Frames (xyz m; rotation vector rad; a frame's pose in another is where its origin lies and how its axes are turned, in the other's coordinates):
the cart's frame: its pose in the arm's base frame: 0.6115 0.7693 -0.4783 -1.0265 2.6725 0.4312
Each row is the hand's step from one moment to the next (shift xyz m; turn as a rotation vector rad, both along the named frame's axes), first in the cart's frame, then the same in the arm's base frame.
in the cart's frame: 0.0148 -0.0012 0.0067 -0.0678 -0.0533 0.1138
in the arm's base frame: -0.0091 -0.0075 -0.0113 0.0991 0.0441 -0.0929
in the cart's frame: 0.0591 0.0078 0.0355 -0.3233 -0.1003 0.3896
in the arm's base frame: -0.0437 -0.0177 -0.0509 0.3490 0.2648 -0.2729
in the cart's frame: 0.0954 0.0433 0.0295 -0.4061 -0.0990 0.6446
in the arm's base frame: -0.0948 -0.0168 -0.0507 0.4388 0.4072 -0.4815
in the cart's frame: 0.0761 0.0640 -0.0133 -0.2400 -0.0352 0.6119
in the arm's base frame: -0.1002 -0.0057 -0.0009 0.2714 0.3397 -0.4942
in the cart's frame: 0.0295 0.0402 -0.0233 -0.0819 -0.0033 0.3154
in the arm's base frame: -0.0515 0.0022 0.0193 0.0996 0.1602 -0.2657
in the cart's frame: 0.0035 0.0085 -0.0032 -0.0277 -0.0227 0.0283
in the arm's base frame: -0.0087 0.0028 0.0034 0.0389 0.0109 -0.0213
